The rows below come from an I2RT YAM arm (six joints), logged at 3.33 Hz.
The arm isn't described. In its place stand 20 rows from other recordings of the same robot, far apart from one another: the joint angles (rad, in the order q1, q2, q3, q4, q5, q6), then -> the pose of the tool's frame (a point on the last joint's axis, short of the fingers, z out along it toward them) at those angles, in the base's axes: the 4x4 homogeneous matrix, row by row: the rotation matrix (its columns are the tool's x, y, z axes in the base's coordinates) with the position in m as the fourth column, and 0 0 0 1 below.
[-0.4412 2.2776 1.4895 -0.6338 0.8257 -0.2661] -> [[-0.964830 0.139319 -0.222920 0.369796], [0.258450 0.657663 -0.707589 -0.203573], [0.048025 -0.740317 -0.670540 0.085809], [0 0 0 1]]
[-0.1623 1.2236 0.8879 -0.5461 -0.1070 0.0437] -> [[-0.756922 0.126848 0.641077 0.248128], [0.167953 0.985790 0.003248 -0.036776], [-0.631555 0.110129 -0.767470 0.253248], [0 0 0 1]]
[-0.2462 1.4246 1.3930 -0.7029 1.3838 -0.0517] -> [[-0.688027 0.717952 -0.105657 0.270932], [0.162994 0.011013 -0.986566 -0.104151], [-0.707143 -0.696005 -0.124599 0.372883], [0 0 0 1]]
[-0.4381 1.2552 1.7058 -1.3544 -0.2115 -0.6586] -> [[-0.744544 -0.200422 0.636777 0.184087], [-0.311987 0.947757 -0.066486 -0.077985], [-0.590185 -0.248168 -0.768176 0.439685], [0 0 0 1]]
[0.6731 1.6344 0.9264 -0.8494 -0.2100 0.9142] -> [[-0.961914 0.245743 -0.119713 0.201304], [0.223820 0.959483 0.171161 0.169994], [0.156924 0.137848 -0.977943 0.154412], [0 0 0 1]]
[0.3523 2.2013 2.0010 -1.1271 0.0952 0.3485] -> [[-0.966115 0.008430 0.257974 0.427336], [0.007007 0.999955 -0.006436 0.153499], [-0.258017 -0.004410 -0.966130 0.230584], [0 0 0 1]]
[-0.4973 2.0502 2.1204 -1.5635 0.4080 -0.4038] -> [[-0.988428 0.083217 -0.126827 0.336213], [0.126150 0.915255 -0.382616 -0.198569], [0.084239 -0.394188 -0.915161 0.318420], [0 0 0 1]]
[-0.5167 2.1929 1.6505 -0.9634 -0.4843 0.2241] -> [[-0.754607 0.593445 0.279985 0.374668], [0.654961 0.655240 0.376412 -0.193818], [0.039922 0.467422 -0.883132 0.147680], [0 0 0 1]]
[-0.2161 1.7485 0.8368 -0.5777 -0.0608 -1.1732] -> [[-0.569827 -0.816565 0.092297 0.267158], [-0.817113 0.574950 0.041948 -0.056434], [-0.087319 -0.051515 -0.994848 0.107233], [0 0 0 1]]
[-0.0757 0.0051 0.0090 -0.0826 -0.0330 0.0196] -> [[-0.077540 0.044317 0.996004 0.109781], [0.025525 0.998772 -0.042453 -0.007148], [-0.996662 0.022132 -0.078576 0.167188], [0 0 0 1]]
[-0.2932 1.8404 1.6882 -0.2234 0.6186 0.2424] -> [[-0.160427 0.814218 0.557953 0.412768], [0.252703 0.580316 -0.774193 -0.146180], [-0.954151 0.016796 -0.298854 0.352341], [0 0 0 1]]
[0.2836 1.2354 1.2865 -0.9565 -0.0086 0.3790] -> [[-0.807063 0.014753 0.590281 0.232616], [0.150149 0.971954 0.180999 0.068117], [-0.571056 0.234707 -0.786643 0.349009], [0 0 0 1]]
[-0.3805 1.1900 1.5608 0.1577 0.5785 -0.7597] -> [[-0.176636 0.865748 0.468274 0.195301], [-0.550406 0.307536 -0.776192 -0.099083], [-0.815998 -0.394845 0.422191 0.555634], [0 0 0 1]]
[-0.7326 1.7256 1.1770 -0.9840 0.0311 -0.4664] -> [[-0.964545 0.263811 0.007579 0.226177], [0.263150 0.963528 -0.048645 -0.204960], [-0.020136 -0.044925 -0.998787 0.188272], [0 0 0 1]]
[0.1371 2.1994 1.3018 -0.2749 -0.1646 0.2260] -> [[-0.934174 0.011853 0.356622 0.412510], [0.094263 0.972140 0.214611 0.062801], [-0.344143 0.234100 -0.909265 0.072321], [0 0 0 1]]
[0.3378 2.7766 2.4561 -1.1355 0.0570 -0.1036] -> [[-0.898670 -0.419904 0.126776 0.501270], [-0.425101 0.905007 -0.015850 0.173929], [-0.108078 -0.068136 -0.991805 0.078673], [0 0 0 1]]
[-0.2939 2.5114 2.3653 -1.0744 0.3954 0.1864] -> [[-0.810434 0.553633 0.191537 0.494767], [0.423975 0.779918 -0.460405 -0.164075], [-0.404279 -0.291921 -0.866799 0.192406], [0 0 0 1]]
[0.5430 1.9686 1.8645 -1.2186 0.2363 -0.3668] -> [[-0.612234 -0.720632 0.325361 0.345787], [-0.776733 0.625096 -0.077078 0.198954], [-0.147837 -0.299908 -0.942443 0.285818], [0 0 0 1]]
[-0.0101 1.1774 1.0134 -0.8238 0.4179 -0.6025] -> [[-0.819630 -0.281387 0.499027 0.228803], [-0.509683 0.755898 -0.410903 -0.016759], [-0.261590 -0.591134 -0.762975 0.287592], [0 0 0 1]]
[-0.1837 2.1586 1.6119 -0.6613 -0.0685 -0.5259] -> [[-0.874466 -0.324460 0.360603 0.438691], [-0.346914 0.937893 0.002620 -0.079028], [-0.339058 -0.122808 -0.932716 0.154691], [0 0 0 1]]
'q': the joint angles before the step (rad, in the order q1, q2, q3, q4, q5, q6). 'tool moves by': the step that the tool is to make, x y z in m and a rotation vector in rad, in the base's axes. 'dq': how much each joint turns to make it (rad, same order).
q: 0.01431 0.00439 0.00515 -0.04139 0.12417 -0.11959
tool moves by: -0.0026 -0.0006 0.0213 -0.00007 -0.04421 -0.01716
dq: 0.00060 0.02391 0.06558 0.00259 0.01776 -0.00039
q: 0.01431 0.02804 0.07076 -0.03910 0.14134 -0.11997
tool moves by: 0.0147 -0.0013 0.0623 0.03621 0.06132 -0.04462
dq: 0.00020 0.29317 0.26712 -0.04109 0.04369 0.03892
